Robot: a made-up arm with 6 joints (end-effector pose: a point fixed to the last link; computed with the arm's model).
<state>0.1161 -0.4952 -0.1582 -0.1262 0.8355 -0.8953</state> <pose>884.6 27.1 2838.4 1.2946 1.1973 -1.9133</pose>
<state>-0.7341 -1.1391 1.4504 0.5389 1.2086 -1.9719</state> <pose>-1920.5 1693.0 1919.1 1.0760 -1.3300 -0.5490</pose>
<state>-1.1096 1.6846 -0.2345 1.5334 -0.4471 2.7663</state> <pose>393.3 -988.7 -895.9 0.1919 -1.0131 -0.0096</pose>
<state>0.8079 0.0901 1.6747 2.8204 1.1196 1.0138</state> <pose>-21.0 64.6 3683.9 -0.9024 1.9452 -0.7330</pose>
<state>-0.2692 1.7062 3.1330 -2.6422 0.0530 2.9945</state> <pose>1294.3 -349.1 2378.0 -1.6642 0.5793 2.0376</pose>
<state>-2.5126 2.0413 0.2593 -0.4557 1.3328 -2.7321</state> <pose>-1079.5 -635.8 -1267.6 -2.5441 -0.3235 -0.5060</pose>
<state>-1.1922 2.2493 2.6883 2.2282 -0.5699 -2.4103</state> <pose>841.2 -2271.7 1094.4 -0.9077 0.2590 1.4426</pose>
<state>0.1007 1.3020 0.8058 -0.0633 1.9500 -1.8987</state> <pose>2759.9 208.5 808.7 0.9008 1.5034 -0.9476</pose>
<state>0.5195 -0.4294 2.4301 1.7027 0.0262 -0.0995</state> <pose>-1825.0 -998.4 2202.9 -1.5711 -0.1576 0.6080</pose>
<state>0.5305 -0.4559 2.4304 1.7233 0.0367 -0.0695</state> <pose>-1843.5 -1033.3 2145.4 -1.5198 -0.1622 0.5898</pose>
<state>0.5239 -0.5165 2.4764 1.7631 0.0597 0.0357</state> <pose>-1912.8 -1053.0 1935.9 -1.3601 -0.1816 0.4983</pose>
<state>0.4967 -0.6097 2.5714 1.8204 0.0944 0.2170</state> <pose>-1995.6 -1025.7 1569.2 -1.0826 -0.2372 0.3543</pose>
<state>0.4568 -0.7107 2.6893 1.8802 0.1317 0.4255</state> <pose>-2023.8 -936.8 1154.1 -0.7596 -0.3335 0.2222</pose>
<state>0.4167 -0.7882 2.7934 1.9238 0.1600 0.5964</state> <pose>-1990.7 -823.6 831.7 -0.4987 -0.4369 0.1399</pose>
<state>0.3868 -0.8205 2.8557 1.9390 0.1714 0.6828</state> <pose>-1953.3 -739.4 680.0 -0.3759 -0.5002 0.0999</pose>
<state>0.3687 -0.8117 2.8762 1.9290 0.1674 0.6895</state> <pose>-1947.4 -697.6 672.5 -0.3802 -0.5116 0.0805</pose>
